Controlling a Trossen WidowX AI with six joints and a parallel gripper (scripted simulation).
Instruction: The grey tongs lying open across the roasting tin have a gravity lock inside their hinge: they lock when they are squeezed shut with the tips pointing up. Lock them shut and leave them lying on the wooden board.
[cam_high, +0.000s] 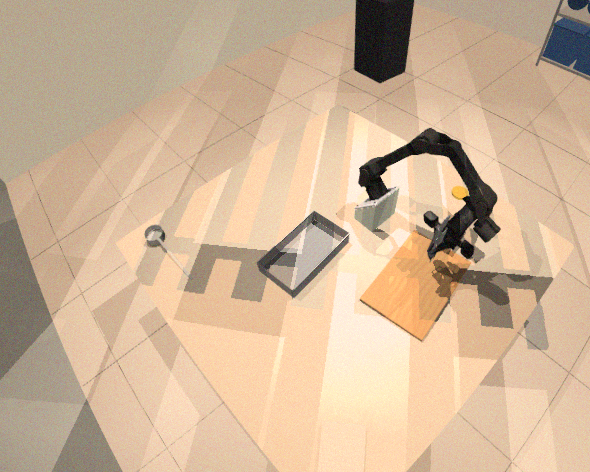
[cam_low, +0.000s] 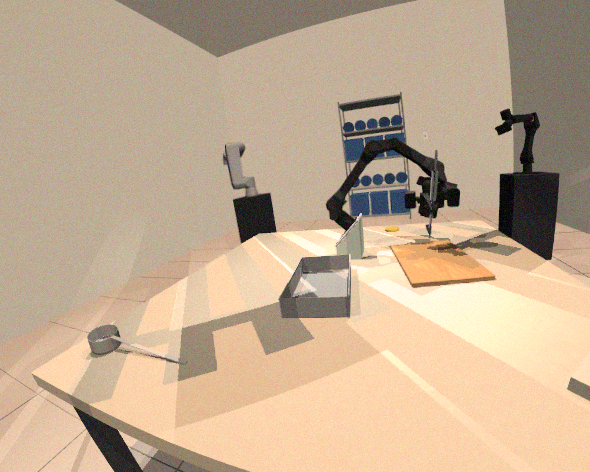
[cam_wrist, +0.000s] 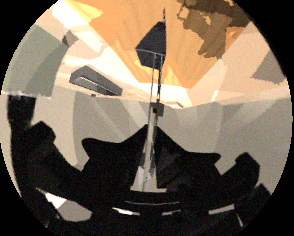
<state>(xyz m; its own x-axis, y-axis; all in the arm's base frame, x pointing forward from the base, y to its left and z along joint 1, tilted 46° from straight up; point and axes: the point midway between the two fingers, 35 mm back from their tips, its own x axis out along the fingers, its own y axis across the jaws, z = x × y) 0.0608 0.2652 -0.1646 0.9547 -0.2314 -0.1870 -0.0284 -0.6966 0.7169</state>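
My gripper tip is now 170 mm above the wooden board. Round my gripper tip: roasting tin: 330 mm to the right, 230 mm ahead, 150 mm below.
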